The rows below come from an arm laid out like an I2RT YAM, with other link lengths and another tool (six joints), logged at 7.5 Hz.
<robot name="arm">
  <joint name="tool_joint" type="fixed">
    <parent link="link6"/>
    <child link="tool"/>
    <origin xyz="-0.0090 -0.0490 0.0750" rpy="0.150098 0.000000 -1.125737"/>
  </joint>
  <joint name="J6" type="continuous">
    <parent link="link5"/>
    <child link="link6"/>
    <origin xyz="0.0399 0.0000 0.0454" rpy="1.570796 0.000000 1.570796"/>
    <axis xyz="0 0 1"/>
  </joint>
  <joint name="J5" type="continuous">
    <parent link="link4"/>
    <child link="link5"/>
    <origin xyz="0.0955 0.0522 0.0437" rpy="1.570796 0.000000 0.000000"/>
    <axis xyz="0 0 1"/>
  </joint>
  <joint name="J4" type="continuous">
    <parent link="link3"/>
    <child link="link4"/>
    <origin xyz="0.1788 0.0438 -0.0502"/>
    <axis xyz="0 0 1"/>
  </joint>
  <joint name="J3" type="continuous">
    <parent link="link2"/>
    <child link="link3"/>
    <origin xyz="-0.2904 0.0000 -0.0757" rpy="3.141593 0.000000 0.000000"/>
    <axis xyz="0 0 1"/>
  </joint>
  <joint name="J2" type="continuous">
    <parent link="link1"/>
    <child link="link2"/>
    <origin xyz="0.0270 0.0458 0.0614" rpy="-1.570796 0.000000 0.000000"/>
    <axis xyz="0 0 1"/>
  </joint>
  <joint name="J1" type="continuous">
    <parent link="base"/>
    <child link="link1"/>
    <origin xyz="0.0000 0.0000 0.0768"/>
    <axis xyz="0 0 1"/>
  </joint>
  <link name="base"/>
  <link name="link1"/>
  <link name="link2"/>
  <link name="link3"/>
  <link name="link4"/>
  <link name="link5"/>
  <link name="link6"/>
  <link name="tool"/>
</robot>
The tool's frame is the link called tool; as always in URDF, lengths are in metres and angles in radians. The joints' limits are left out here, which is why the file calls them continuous.
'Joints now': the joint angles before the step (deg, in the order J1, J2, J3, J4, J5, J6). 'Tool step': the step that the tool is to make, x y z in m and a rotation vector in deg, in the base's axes. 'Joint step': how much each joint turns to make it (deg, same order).
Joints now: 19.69 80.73 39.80 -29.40 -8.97 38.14
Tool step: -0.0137 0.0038 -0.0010 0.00 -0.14 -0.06
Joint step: 2.81 -2.84 -2.45 0.14 1.03 2.71
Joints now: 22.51 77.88 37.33 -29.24 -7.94 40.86
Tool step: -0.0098 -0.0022 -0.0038 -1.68 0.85 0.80
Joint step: 0.94 -1.19 -1.09 -1.58 1.19 -0.27
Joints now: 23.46 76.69 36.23 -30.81 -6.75 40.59
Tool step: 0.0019 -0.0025 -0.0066 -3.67 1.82 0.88
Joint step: 0.12 2.62 1.28 -1.93 2.30 -1.51
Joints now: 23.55 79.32 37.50 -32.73 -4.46 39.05
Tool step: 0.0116 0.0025 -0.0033 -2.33 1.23 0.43
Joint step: 0.01 4.04 2.92 -0.99 1.49 -0.82
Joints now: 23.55 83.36 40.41 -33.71 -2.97 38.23
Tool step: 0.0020 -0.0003 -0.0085 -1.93 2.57 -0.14
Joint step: 0.13 3.04 1.23 -1.31 0.78 0.12
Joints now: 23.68 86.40 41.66 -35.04 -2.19 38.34
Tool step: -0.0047 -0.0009 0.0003 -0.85 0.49 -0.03
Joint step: 0.67 -0.61 -0.07 -1.32 0.69 0.59
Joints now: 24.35 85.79 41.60 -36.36 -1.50 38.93
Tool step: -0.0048 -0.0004 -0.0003 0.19 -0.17 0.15
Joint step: 0.40 -1.09 -1.14 0.30 -0.06 0.26
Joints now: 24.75 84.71 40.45 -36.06 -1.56 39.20
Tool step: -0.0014 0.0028 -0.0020 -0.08 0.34 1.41
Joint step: 0.46 0.28 -0.30 0.21 -0.23 -0.92
